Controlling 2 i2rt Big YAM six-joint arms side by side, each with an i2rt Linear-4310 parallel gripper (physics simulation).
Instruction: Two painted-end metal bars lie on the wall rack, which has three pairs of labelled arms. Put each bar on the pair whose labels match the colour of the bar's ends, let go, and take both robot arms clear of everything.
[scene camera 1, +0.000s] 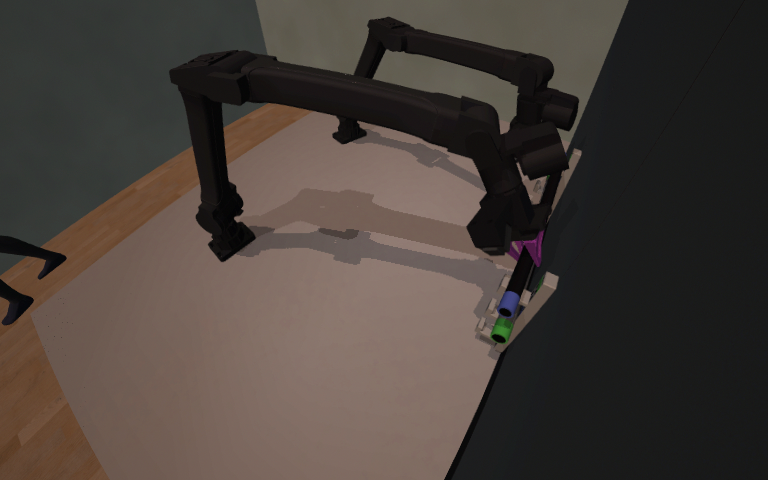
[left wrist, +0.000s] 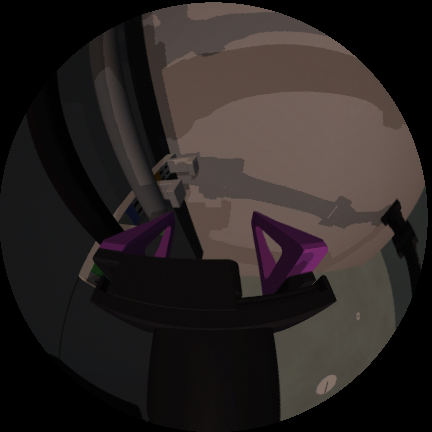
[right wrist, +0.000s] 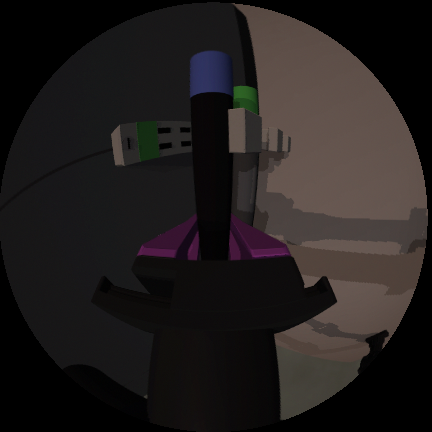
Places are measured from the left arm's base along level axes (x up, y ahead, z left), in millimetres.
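Where they show: left gripper, fingertip midpoint: (left wrist: 212, 216); right gripper, fingertip midpoint: (scene camera 1: 532, 264) (right wrist: 213, 217); left arm's base, link origin: (scene camera 1: 349, 136) (left wrist: 390, 211); right arm's base, link origin: (scene camera 1: 232, 242).
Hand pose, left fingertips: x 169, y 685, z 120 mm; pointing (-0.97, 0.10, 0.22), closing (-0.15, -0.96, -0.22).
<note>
Things, the pixels of their top centre, and the offset from my left fingertips.
- blue-ended bar, top centre: (right wrist: 209, 307) (scene camera 1: 546, 206) dx +63, dy +141, dz -172 mm
- green-ended bar, top centre: (right wrist: 230, 274) (scene camera 1: 537, 232) dx -8, dy +150, dz -169 mm
The blue-ended bar (scene camera 1: 519, 277) (right wrist: 212, 145) has a dark middle, and my right gripper (scene camera 1: 529, 250) (right wrist: 213, 217) is shut on it. Its blue end sticks out past the near rack plate. The green-ended bar (scene camera 1: 501, 329) (left wrist: 125, 130) (right wrist: 245, 96) lies along the rack, beside the held bar; I cannot tell which arm pair bears it. My left gripper (left wrist: 212, 216) is open near the far end of the rack, its fingertips apart from both bars. The rack plates (scene camera 1: 548, 283) (left wrist: 89, 257) (right wrist: 125, 145) are pale. Left gripper tips are hidden in the scene view.
Pale rack arms (left wrist: 173, 192) (right wrist: 245, 131) stick out from the plates. Green (left wrist: 97, 270) (right wrist: 148, 141), blue (left wrist: 132, 214) and orange (left wrist: 158, 176) labels show. The dark wall (scene camera 1: 651, 283) stands at the picture's right. A person's feet (scene camera 1: 16, 310) show at the left.
</note>
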